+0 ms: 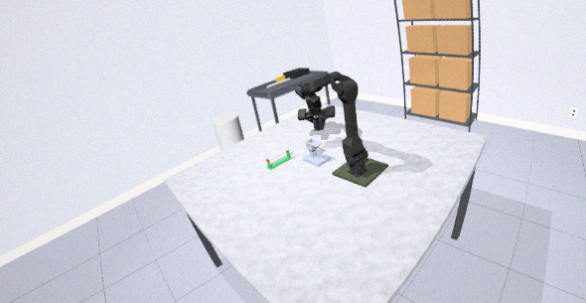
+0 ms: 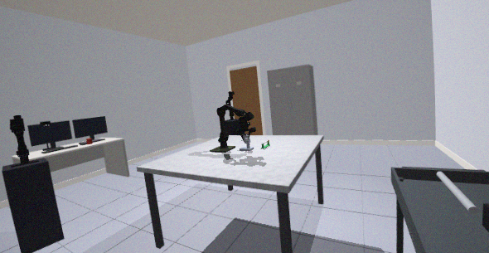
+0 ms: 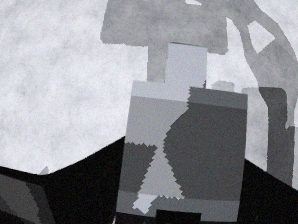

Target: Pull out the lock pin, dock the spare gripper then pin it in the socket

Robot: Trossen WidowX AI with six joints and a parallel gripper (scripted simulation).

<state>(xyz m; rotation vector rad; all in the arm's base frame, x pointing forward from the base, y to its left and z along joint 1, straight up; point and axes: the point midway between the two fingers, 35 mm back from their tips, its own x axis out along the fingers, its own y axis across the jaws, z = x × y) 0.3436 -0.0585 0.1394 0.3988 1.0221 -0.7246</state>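
My gripper tip is now 120 mm to the right of the mount, 100 mm past it and 70 mm above it. Round my gripper tip: green holder (260 mm to the left, 100 mm below, 10 mm ahead); then spare gripper (10 mm above).
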